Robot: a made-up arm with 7 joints. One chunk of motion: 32 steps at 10 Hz.
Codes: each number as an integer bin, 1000 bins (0 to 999) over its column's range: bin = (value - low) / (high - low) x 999, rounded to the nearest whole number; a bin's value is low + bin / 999 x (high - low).
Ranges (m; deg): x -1.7..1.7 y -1.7..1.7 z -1.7..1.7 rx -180..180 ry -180..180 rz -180..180
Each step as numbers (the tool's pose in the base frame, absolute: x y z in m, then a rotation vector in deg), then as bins.
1 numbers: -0.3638 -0.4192 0.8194 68.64 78.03 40.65
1 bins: 393 376 740 690 716 612
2 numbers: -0.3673 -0.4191 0.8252 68.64 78.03 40.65
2 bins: 392 376 742 690 716 612
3 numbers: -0.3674 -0.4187 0.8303 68.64 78.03 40.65
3 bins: 392 376 743 690 716 612
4 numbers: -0.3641 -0.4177 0.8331 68.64 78.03 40.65
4 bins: 393 377 744 690 716 612
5 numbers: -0.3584 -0.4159 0.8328 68.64 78.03 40.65
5 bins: 394 377 744 690 716 612
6 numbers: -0.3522 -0.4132 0.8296 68.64 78.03 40.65
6 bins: 396 378 743 690 716 612
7 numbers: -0.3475 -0.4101 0.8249 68.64 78.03 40.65
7 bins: 397 379 742 690 716 612
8 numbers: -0.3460 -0.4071 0.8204 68.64 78.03 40.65
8 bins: 398 380 741 690 716 612
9 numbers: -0.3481 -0.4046 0.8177 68.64 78.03 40.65
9 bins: 397 381 740 690 716 612
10 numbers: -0.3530 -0.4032 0.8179 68.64 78.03 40.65
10 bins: 396 381 740 690 716 612
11 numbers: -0.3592 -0.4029 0.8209 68.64 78.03 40.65
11 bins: 394 381 741 690 716 612
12 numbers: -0.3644 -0.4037 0.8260 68.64 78.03 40.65
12 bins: 392 381 742 690 716 612
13 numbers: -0.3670 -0.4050 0.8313 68.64 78.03 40.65
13 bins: 392 381 744 690 716 612
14 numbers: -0.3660 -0.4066 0.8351 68.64 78.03 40.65
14 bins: 392 380 745 690 716 612
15 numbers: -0.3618 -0.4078 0.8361 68.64 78.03 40.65
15 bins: 393 380 745 690 716 612
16 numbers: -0.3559 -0.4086 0.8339 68.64 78.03 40.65
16 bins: 395 379 745 690 716 612
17 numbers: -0.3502 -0.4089 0.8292 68.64 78.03 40.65
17 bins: 397 379 743 690 716 612
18 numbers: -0.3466 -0.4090 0.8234 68.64 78.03 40.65
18 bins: 398 379 741 690 716 612
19 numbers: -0.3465 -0.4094 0.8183 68.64 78.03 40.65
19 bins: 398 379 740 690 716 612
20 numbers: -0.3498 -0.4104 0.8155 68.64 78.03 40.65
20 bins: 397 379 739 690 716 612
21 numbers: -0.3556 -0.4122 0.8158 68.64 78.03 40.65
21 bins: 395 378 739 690 716 612
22 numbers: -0.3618 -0.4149 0.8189 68.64 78.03 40.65
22 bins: 393 378 740 690 716 612
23 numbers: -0.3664 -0.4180 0.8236 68.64 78.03 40.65
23 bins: 392 377 741 690 716 612
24 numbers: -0.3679 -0.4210 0.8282 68.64 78.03 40.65
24 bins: 391 376 743 690 716 612
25 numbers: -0.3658 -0.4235 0.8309 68.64 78.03 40.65
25 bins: 392 375 744 690 716 612
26 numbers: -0.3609 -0.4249 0.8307 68.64 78.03 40.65
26 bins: 393 375 744 690 716 612
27 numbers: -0.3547 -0.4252 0.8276 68.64 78.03 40.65
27 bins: 395 375 743 690 716 612
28 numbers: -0.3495 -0.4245 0.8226 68.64 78.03 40.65
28 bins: 397 375 741 690 716 612
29 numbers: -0.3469 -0.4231 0.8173 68.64 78.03 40.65
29 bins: 398 375 740 690 716 612
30 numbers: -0.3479 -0.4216 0.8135 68.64 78.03 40.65
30 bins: 397 376 739 690 716 612
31 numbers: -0.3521 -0.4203 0.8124 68.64 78.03 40.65
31 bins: 396 376 738 690 716 612
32 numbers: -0.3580 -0.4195 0.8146 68.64 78.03 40.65
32 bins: 394 376 739 690 716 612
